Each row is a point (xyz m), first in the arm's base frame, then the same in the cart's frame.
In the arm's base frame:
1: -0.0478 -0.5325 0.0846
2: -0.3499 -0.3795 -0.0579
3: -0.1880 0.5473 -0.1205
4: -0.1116 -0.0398 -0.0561
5: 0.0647 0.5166 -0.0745
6: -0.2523 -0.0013 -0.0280
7: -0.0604 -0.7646 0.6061
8: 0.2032 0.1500 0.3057
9: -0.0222 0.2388 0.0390
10: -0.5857 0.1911 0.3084
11: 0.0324 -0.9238 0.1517
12: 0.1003 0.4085 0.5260
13: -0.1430 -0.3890 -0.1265
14: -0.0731 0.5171 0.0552
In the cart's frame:
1: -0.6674 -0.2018 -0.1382
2: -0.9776 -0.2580 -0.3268
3: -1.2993 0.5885 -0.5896
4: -0.9480 0.1511 -0.3899
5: -1.0772 0.7043 -0.5250
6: -1.0912 0.1133 -0.3785
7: -0.6453 -0.3150 0.4210
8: -0.8361 0.5357 -0.0650
9: -1.0287 0.4460 -0.3560
10: -1.5256 0.1530 -0.1119
11: -0.4124 -0.4739 0.0199
12: -1.0898 0.7330 0.0854
13: -0.7864 -0.1679 -0.3809
14: -1.2152 0.6534 -0.4060

